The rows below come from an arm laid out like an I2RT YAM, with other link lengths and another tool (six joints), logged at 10 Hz.
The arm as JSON. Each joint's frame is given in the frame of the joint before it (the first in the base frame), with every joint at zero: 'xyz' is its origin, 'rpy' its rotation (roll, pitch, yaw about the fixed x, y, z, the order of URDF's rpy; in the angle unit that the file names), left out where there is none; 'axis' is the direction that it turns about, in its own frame. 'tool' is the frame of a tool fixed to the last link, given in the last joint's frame.
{
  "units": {
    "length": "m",
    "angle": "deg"
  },
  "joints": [
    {
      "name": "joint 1",
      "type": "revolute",
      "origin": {
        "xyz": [
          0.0,
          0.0,
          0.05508
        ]
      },
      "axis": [
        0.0,
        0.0,
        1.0
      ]
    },
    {
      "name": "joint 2",
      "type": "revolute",
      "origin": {
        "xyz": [
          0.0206,
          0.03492,
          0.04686
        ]
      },
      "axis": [
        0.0,
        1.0,
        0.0
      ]
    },
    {
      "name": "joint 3",
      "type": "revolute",
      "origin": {
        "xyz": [
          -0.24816,
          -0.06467,
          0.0
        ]
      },
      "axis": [
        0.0,
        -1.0,
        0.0
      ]
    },
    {
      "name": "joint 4",
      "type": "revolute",
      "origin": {
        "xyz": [
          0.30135,
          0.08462,
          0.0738
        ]
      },
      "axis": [
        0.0,
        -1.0,
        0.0
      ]
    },
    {
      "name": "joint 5",
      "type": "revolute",
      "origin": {
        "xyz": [
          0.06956,
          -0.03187,
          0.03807
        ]
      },
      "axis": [
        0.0,
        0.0,
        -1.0
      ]
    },
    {
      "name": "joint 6",
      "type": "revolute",
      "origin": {
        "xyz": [
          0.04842,
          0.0,
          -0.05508
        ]
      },
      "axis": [
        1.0,
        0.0,
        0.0
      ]
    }
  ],
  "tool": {
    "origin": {
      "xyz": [
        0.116,
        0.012,
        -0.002
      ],
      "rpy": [
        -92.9,
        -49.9,
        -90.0
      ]
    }
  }
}
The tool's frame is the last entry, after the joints.
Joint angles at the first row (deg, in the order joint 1, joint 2, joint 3, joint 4, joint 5, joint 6):
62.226, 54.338, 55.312, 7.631, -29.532, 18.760
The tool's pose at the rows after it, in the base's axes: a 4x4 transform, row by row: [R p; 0 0 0 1], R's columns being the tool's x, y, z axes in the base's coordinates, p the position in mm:
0.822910 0.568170 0.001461 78.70; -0.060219 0.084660 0.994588 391.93; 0.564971 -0.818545 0.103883 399.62; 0 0 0 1
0.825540 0.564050 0.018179 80.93; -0.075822 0.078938 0.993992 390.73; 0.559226 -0.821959 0.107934 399.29; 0 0 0 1
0.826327 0.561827 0.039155 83.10; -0.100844 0.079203 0.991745 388.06; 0.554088 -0.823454 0.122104 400.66; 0 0 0 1
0.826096 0.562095 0.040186 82.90; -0.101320 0.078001 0.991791 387.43; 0.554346 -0.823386 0.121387 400.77; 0 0 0 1
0.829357 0.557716 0.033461 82.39; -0.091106 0.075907 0.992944 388.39; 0.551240 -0.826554 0.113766 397.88; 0 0 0 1
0.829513 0.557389 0.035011 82.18; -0.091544 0.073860 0.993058 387.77; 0.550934 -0.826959 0.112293 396.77; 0 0 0 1
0.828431 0.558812 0.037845 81.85; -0.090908 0.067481 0.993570 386.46; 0.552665 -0.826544 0.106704 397.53; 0 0 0 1
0.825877 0.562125 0.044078 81.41; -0.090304 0.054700 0.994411 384.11; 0.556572 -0.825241 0.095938 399.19; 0 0 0 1
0.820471 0.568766 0.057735 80.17; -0.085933 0.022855 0.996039 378.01; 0.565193 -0.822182 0.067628 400.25; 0 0 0 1
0.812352 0.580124 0.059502 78.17; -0.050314 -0.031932 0.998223 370.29; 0.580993 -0.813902 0.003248 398.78; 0 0 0 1
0.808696 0.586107 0.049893 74.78; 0.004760 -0.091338 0.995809 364.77; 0.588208 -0.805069 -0.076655 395.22; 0 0 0 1
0.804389 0.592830 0.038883 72.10; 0.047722 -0.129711 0.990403 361.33; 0.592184 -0.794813 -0.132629 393.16; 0 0 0 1
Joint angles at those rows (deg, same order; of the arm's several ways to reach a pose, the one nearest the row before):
62.177, 54.251, 54.756, 9.055, -29.062, 19.755
62.144, 53.815, 54.276, 9.289, -28.109, 20.087
62.136, 52.986, 53.466, 10.086, -26.847, 20.545
62.139, 52.822, 53.440, 9.896, -26.789, 20.498
62.116, 52.997, 53.307, 9.757, -27.219, 20.623
62.139, 52.757, 53.044, 9.676, -27.114, 20.588
62.138, 52.490, 53.324, 8.752, -26.983, 20.305
62.140, 52.059, 53.951, 6.965, -26.682, 19.714
62.096, 50.875, 54.957, 2.897, -26.070, 18.327
61.550, 50.188, 57.471, -4.434, -26.696, 15.620
61.254, 50.698, 60.902, -12.521, -27.570, 12.771
61.085, 51.554, 63.668, -18.127, -28.275, 10.551

